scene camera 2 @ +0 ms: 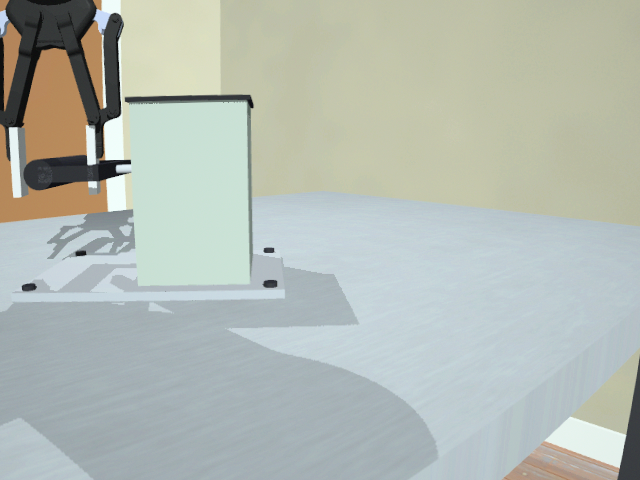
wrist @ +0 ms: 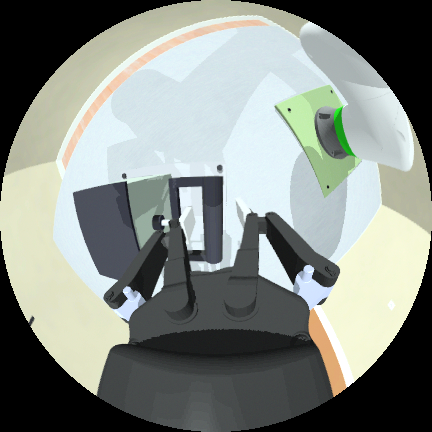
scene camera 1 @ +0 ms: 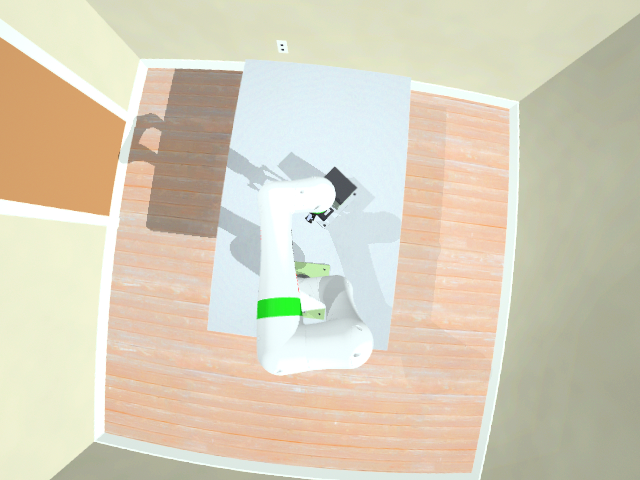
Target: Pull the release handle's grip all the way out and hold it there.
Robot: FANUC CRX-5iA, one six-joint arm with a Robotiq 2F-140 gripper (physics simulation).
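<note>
The release handle's dark grip (scene camera 2: 38, 174) (wrist: 213, 225) is a horizontal round bar on a rectangular frame. A short white rod (scene camera 2: 124, 168) joins it to the pale green housing (scene camera 2: 191, 196) (wrist: 150, 200), which has a black lid (scene camera 1: 342, 183) (wrist: 102, 225). My gripper (scene camera 2: 56, 191) (wrist: 214, 210) is partly open, pointing down, with the grip between its fingers and visible gaps on both sides in the wrist view. One finger reaches into the frame's opening, the other stands on the grip's outer side. The fingertips reach slightly below the grip in scene camera 2. My arm hides much of the gripper in scene camera 1.
The housing stands on a white base plate (scene camera 2: 180, 295) with black bolts, on the pale table (scene camera 1: 320, 113) (scene camera 2: 465, 289). A small black knob (wrist: 158, 222) sticks out by the housing, close to the left finger. The arm's green mounting plate (scene camera 1: 315, 268) (wrist: 300, 117) lies off to the side.
</note>
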